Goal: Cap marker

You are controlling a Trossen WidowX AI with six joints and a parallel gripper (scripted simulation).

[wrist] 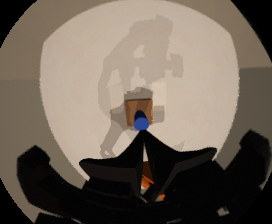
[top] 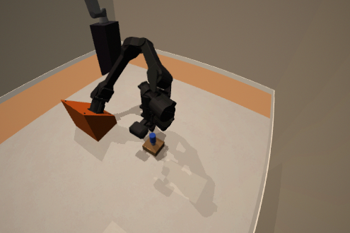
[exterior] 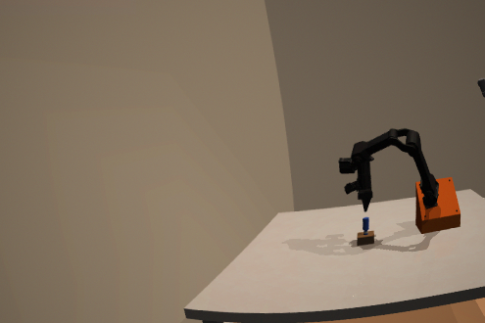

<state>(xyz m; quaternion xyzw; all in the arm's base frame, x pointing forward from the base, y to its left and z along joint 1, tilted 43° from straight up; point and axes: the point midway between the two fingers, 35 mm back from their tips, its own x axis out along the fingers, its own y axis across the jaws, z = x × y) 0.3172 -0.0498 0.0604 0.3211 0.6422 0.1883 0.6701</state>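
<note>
Now: gripper tip 50 mm above the blue cap. Round my gripper tip: brown holder block 110 mm below; blue marker 60 mm below.
</note>
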